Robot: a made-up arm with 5 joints. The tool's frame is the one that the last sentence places.
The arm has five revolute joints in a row. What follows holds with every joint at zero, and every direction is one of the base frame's. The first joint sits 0.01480 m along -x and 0.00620 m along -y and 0.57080 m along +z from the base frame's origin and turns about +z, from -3.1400 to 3.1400 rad. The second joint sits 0.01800 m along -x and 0.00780 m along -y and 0.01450 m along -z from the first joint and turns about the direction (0, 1, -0.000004), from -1.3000 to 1.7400 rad. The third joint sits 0.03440 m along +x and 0.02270 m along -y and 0.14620 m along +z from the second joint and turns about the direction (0, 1, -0.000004), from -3.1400 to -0.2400 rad. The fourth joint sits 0.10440 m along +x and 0.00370 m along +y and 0.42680 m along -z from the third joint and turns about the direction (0, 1, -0.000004), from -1.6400 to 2.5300 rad. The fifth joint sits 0.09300 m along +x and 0.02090 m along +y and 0.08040 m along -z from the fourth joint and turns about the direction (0, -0.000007, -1), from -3.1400 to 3.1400 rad. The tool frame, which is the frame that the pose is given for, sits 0.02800 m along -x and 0.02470 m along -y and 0.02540 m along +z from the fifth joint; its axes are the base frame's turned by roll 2.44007, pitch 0.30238 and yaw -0.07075 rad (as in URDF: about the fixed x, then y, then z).
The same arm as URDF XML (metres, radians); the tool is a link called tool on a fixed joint. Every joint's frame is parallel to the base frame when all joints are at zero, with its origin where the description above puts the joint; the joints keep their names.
<robot name="arm">
  <joint name="joint 1" type="revolute">
    <parent link="base"/>
    <child link="link1"/>
    <origin xyz="-0.0148 -0.0062 0.5708"/>
    <axis xyz="0 0 1"/>
    <limit lower="-3.1400" upper="3.1400"/>
  </joint>
  <joint name="joint 2" type="revolute">
    <parent link="link1"/>
    <child link="link2"/>
    <origin xyz="-0.0180 -0.0078 -0.0145"/>
    <axis xyz="0 1 0"/>
    <limit lower="-1.3000" upper="1.7400"/>
  </joint>
  <joint name="joint 3" type="revolute">
    <parent link="link2"/>
    <child link="link3"/>
    <origin xyz="0.0344 -0.0227 0.1462"/>
    <axis xyz="0 1 0"/>
    <limit lower="-3.1400" upper="-0.2400"/>
  </joint>
  <joint name="joint 4" type="revolute">
    <parent link="link3"/>
    <child link="link4"/>
    <origin xyz="0.1044 0.0037 -0.4268"/>
    <axis xyz="0 1 0"/>
    <limit lower="-1.6400" upper="2.5300"/>
  </joint>
  <joint name="joint 5" type="revolute">
    <parent link="link4"/>
    <child link="link5"/>
    <origin xyz="0.0930 0.0209 -0.0804"/>
    <axis xyz="0 0 -1"/>
    <limit lower="-3.1400" upper="3.1400"/>
  </joint>
  <joint name="tool_fixed" type="fixed">
    <parent link="link5"/>
    <child link="tool"/>
    <origin xyz="-0.0280 -0.0247 0.0254" rpy="2.4401 0.3024 -0.0707"/>
  </joint>
  <link name="base"/>
  <link name="link1"/>
  <link name="link2"/>
  <link name="link3"/>
  <link name="link4"/>
  <link name="link5"/>
  <link name="tool"/>
</robot>

